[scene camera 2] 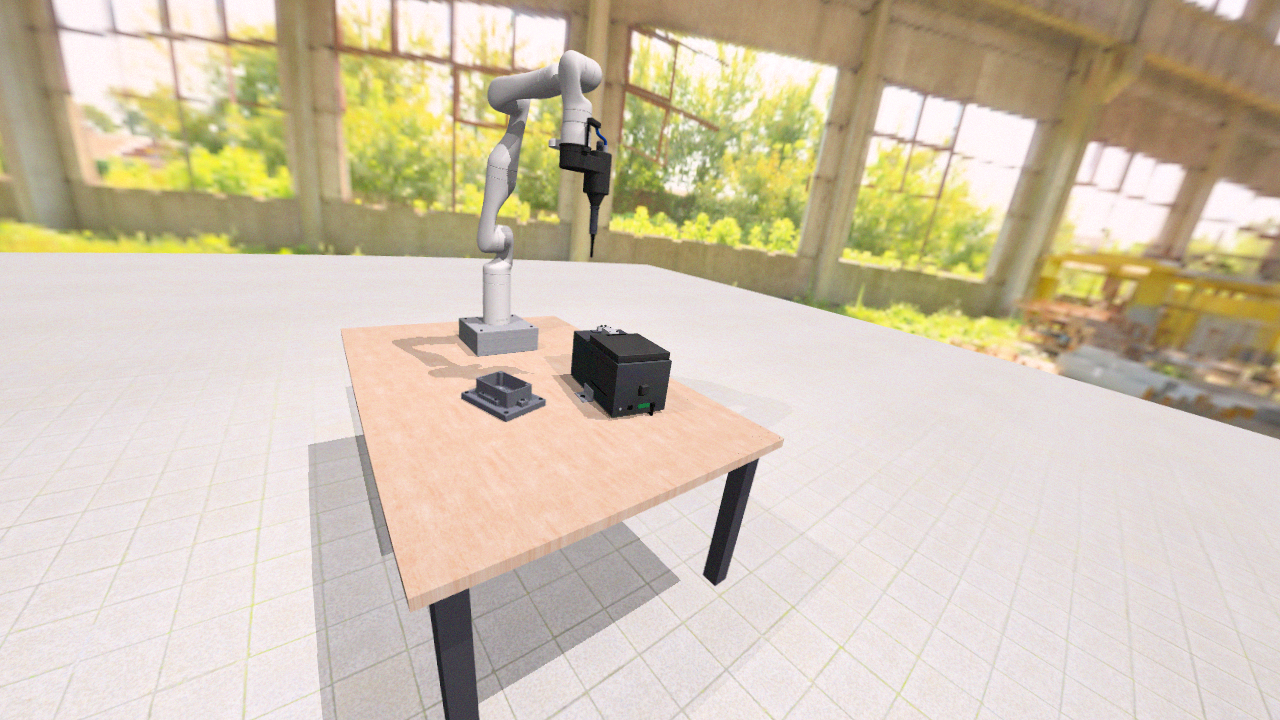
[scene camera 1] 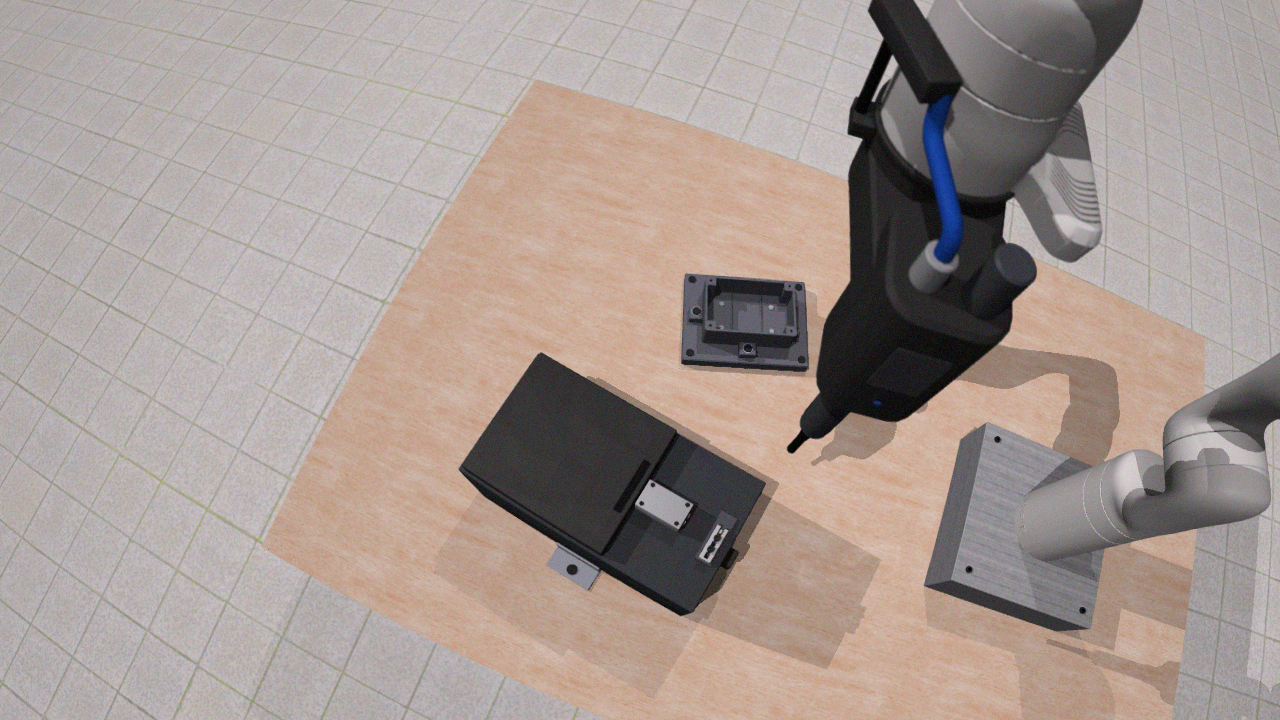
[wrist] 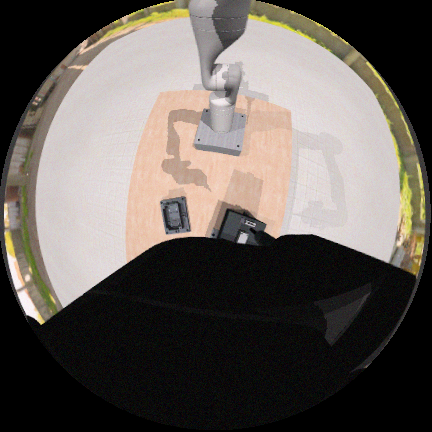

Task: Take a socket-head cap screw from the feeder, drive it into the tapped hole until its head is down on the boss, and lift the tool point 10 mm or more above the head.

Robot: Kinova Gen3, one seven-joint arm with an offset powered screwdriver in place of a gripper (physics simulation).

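My gripper, a black screwdriver with a thin dark bit (scene camera 1: 793, 446) (scene camera 2: 591, 253), points down, well above the table. It touches nothing, and its tip is too small to tell whether a screw sits on it. The black screw feeder (scene camera 1: 572, 447) (scene camera 2: 640, 386) (wrist: 230, 226) stands on the table, with a light slotted part (scene camera 1: 702, 557) near one end of its top; single screws there cannot be made out. The dark grey housing (scene camera 1: 750, 337) (scene camera 2: 484, 403) lies flat beside the feeder. It has two small bosses with holes, one boss (scene camera 1: 748, 350) on a long side and one boss (scene camera 1: 696, 311) on a short side.
The arm's grey base block (scene camera 1: 993, 528) (scene camera 2: 498, 340) (wrist: 216, 145) stands on the wooden table (scene camera 1: 501, 232) (scene camera 2: 465, 501) (wrist: 145, 165). A small bracket (scene camera 1: 572, 567) sticks out from the feeder's side. In the wrist view, the black tool body (wrist: 215, 325) hides the lower half and part of the feeder.
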